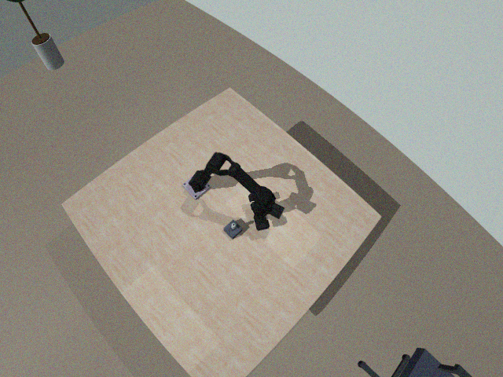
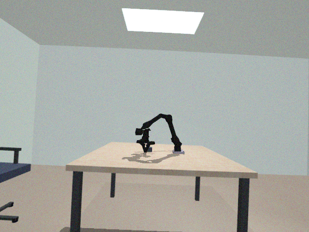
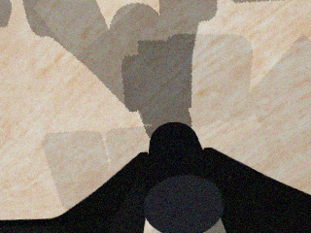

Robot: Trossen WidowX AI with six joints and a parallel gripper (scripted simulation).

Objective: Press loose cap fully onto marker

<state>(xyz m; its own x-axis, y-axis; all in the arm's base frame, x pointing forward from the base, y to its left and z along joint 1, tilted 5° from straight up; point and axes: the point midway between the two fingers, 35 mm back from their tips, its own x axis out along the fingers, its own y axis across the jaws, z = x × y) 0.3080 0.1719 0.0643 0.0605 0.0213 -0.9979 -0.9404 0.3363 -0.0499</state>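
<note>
Now: gripper tip 14 cm to the left of the marker, 6 cm below it and 1 cm past it. The rest, counted from my gripper tip: holder block: 14 cm to the right, 1 cm behind; then dark cap: 1 cm above.
</note>
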